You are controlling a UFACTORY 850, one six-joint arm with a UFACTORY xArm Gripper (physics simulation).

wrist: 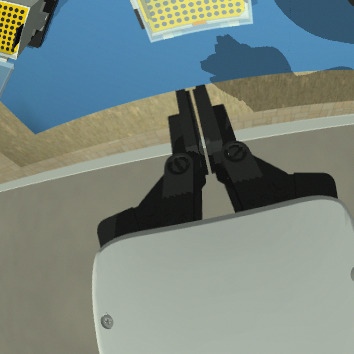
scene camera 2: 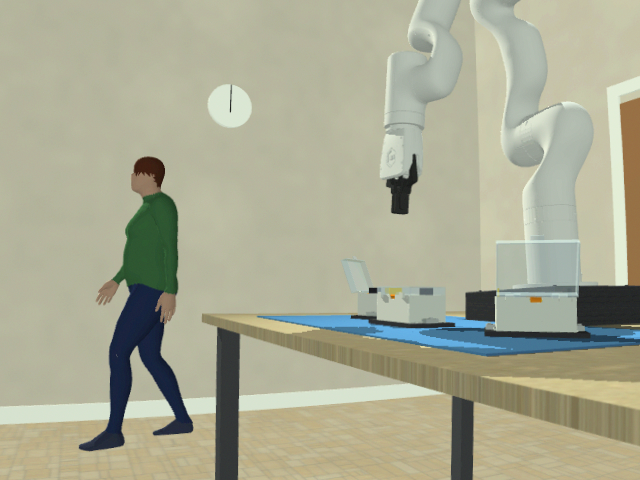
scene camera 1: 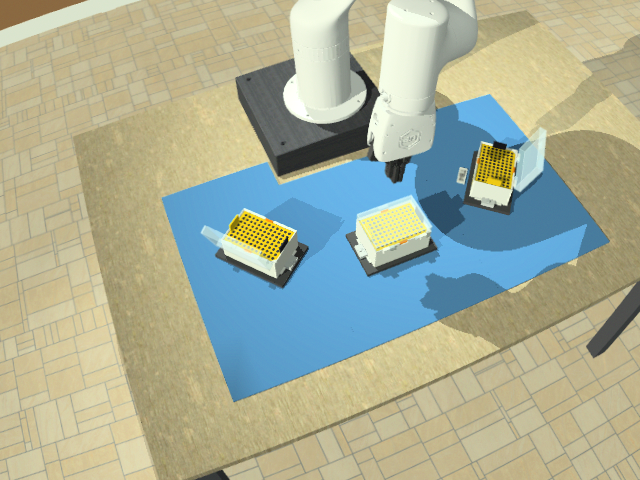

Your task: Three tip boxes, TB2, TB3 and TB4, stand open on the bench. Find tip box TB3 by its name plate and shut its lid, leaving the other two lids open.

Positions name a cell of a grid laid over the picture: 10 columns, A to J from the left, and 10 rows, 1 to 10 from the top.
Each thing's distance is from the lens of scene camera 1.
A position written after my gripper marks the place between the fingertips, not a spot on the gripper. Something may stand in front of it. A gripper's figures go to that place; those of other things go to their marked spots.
my gripper (scene camera 1: G4): 1.04 m
lid (scene camera 1: D6): 1.07 m
lid (scene camera 1: I4): 1.31 m
lid (scene camera 1: G5): 1.17 m
